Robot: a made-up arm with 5 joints.
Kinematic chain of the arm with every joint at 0, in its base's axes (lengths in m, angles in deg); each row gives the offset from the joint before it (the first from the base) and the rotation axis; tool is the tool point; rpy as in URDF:
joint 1: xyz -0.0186 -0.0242 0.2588 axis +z
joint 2: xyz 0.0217 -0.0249 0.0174 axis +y
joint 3: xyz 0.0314 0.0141 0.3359 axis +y
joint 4: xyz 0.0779 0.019 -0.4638 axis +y
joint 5: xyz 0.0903 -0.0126 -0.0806 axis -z
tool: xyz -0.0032 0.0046 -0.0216 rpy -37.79 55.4 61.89
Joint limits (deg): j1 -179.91..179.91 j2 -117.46..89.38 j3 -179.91..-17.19 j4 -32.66..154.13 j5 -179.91..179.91
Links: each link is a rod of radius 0.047 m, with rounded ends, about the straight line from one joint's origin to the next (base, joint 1, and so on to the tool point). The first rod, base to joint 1, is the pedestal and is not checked.
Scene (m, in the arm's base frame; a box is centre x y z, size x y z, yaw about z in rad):
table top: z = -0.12
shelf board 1: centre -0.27 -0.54 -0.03 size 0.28 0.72 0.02 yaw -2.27
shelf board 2: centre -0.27 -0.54 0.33 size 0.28 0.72 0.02 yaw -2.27
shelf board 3: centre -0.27 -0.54 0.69 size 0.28 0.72 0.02 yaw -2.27
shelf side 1: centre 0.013 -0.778 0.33 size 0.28 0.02 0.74 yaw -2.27
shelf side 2: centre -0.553 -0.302 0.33 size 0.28 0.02 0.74 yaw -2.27
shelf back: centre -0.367 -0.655 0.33 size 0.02 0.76 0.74 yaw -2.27
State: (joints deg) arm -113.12 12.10 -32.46 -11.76 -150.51
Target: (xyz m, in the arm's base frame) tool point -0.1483 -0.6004 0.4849
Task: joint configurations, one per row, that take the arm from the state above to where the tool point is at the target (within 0.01 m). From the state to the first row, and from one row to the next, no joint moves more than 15 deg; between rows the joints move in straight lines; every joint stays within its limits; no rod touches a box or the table.
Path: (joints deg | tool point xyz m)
1: -100.91 -2.01 -24.83 -8.74 -158.07 | -0.1142 -0.4683 0.2045
2: -88.71 -16.12 -17.19 -5.72 -165.64 | -0.0189 -0.4387 0.2415
3: -87.00 -25.63 -20.49 -17.76 -158.11 | -0.0062 -0.4492 0.3645
4: -85.30 -35.14 -23.80 -29.81 -150.59 | 0.0039 -0.4194 0.4850
5: -90.77 -24.57 -33.86 -24.87 -150.64 | -0.0347 -0.4827 0.4966
6: -96.24 -14.00 -43.92 -19.93 -150.69 | -0.0855 -0.5443 0.4967
7: -101.72 -3.44 -53.98 -14.99 -150.73 | -0.1483 -0.6004 0.4850

